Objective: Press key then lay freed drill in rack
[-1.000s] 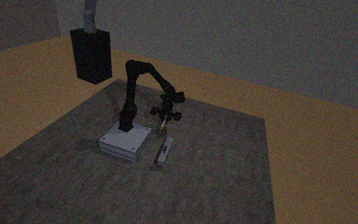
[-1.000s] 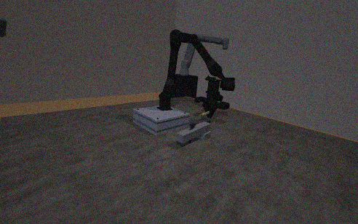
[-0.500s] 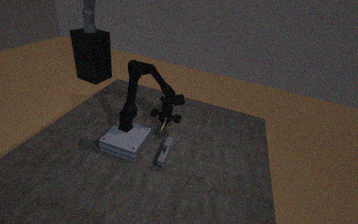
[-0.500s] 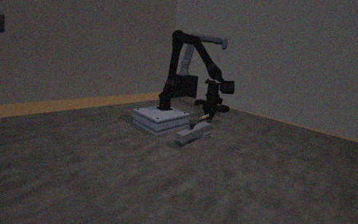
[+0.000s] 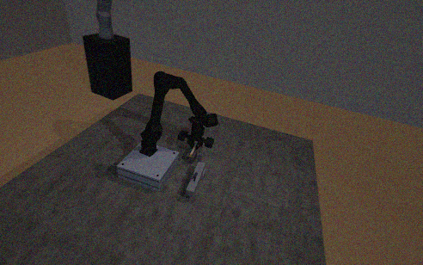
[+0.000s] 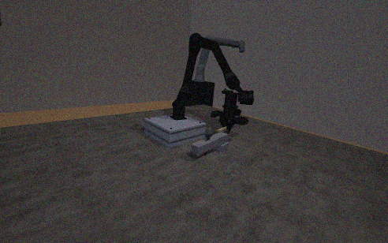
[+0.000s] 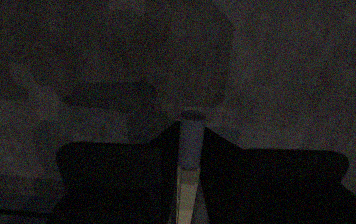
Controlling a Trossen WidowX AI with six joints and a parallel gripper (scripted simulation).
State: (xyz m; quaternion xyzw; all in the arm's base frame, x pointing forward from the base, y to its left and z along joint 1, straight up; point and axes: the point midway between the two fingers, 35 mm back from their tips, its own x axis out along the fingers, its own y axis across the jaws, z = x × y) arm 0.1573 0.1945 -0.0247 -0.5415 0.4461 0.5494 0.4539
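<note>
Now: gripper tip 10 mm short of the drill, 40 mm to the left of it and 30 mm below it. Also, from my gripper tip: dark key 120 mm ahead, 220 mm to the right, 40 mm above; then grey fixture block 110 mm ahead, 200 mm to the right, 20 mm above.
</note>
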